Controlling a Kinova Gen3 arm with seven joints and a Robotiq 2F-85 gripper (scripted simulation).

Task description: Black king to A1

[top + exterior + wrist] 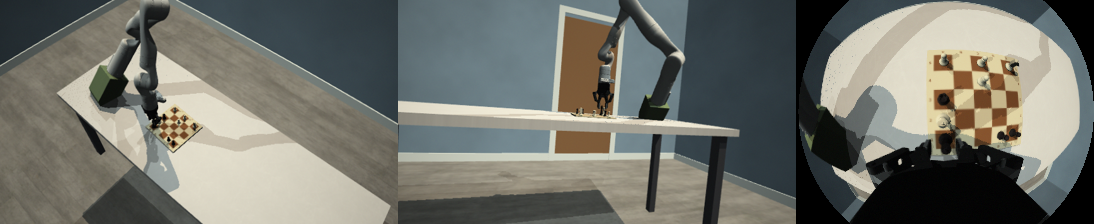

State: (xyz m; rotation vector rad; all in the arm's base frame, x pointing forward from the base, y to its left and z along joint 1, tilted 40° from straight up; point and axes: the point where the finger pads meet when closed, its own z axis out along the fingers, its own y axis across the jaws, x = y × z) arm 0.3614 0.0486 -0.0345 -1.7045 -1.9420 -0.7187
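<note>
Right now my hand is 3 cm above the black king. The rest, counted from my hand: chessboard: 7 cm ahead, 8 cm to the left, 6 cm below.
</note>
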